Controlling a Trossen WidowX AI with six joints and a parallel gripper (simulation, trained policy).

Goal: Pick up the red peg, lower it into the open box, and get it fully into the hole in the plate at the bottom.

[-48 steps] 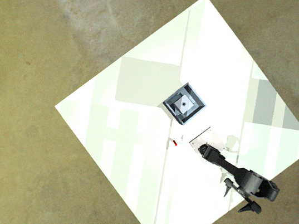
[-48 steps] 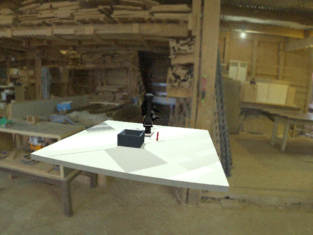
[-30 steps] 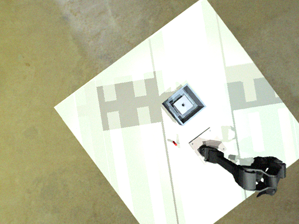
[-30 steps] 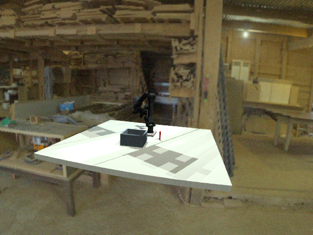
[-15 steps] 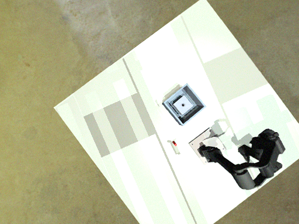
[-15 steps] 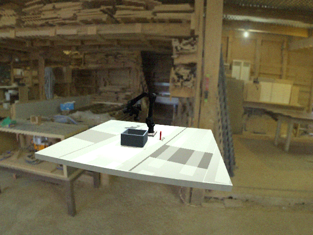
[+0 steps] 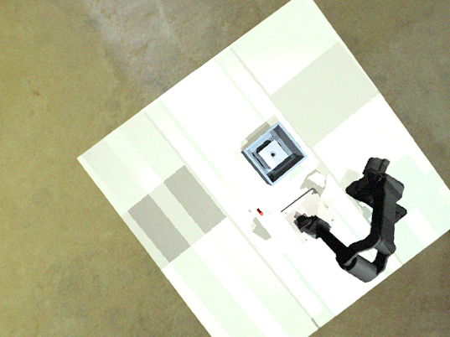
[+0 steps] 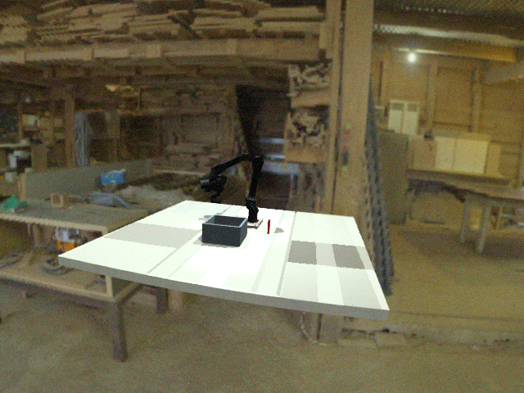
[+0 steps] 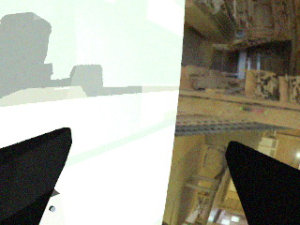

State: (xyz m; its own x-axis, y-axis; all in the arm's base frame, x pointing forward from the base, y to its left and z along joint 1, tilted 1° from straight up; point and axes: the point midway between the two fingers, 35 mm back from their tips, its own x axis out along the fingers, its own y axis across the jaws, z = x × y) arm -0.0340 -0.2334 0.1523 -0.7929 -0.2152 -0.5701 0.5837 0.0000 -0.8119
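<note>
The red peg lies 22 cm ahead of my gripper tip, 37 cm to the left of it and 11 cm below it. From my gripper tip the other things lie so: dark box (40 cm ahead, 18 cm to the left, 13 cm below).
</note>
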